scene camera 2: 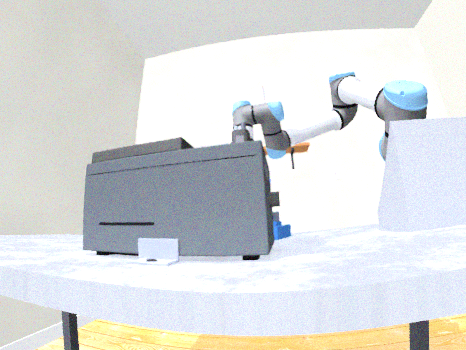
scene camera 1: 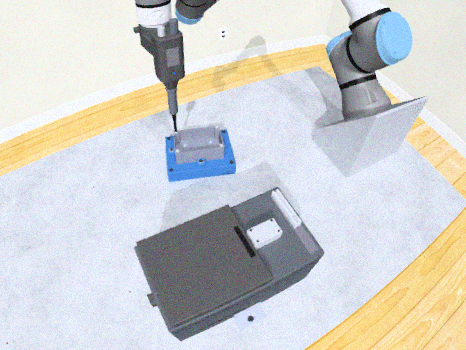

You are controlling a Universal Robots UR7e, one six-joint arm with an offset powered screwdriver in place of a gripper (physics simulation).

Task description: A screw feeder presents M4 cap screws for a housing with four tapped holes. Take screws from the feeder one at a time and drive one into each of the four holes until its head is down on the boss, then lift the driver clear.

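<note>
The powered screwdriver (scene camera 1: 175,130) points straight down, its thin dark bit at the back left corner of the grey housing (scene camera 1: 200,154). Whether the bit touches the boss or bears a screw cannot be made out. The housing is an open box on a blue fixture (scene camera 1: 200,173) (scene camera 2: 282,230). Its corner bosses are small, and screw heads in them cannot be told clearly. The dark grey screw feeder (scene camera 1: 190,260) (scene camera 2: 175,205) stands nearer the camera, with a white block (scene camera 1: 264,234) with small dark spots in its recess. In scene camera 2 the feeder hides the bit and the housing.
A large pale angled panel (scene camera 1: 372,135) (scene camera 2: 425,175) stands in front of the arm's base. A small clear bracket (scene camera 1: 242,322) (scene camera 2: 158,248) with a dark dot sits beside the feeder. The arm reaches over from the right. An orange object (scene camera 2: 302,147) shows behind the arm.
</note>
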